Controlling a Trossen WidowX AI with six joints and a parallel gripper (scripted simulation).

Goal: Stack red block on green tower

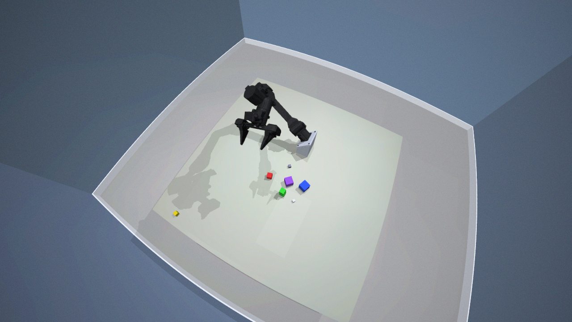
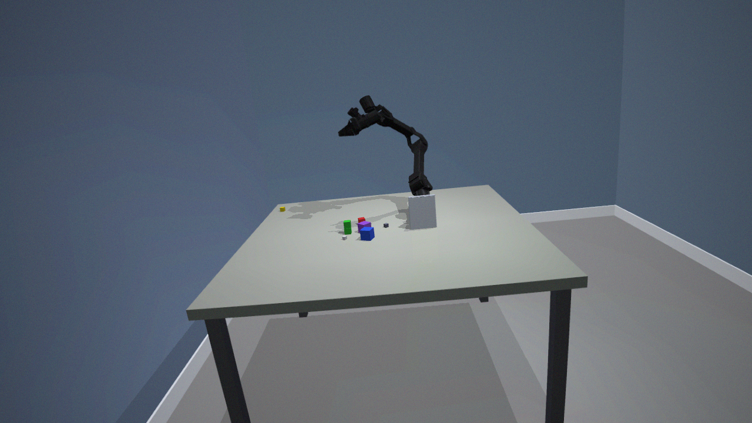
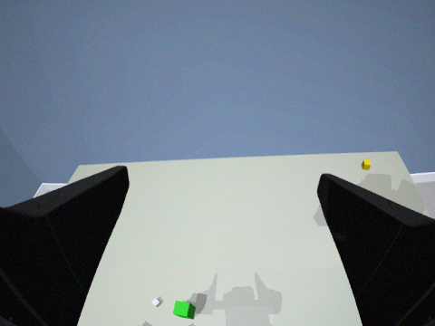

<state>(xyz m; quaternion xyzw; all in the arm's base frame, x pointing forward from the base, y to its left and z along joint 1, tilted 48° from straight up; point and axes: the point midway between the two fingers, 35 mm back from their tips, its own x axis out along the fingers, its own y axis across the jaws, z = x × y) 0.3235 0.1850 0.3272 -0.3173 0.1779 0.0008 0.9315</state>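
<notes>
My gripper tip is now 42 cm above the red block, 6 cm past it and 2 cm to the right of it. From my gripper tip the other things lie so: blue block 42 cm below, 24 cm to the left, 10 cm behind; then yellow cube 43 cm below, 42 cm ahead, 36 cm to the right; then purple block 42 cm below, 14 cm to the left, 8 cm behind.
</notes>
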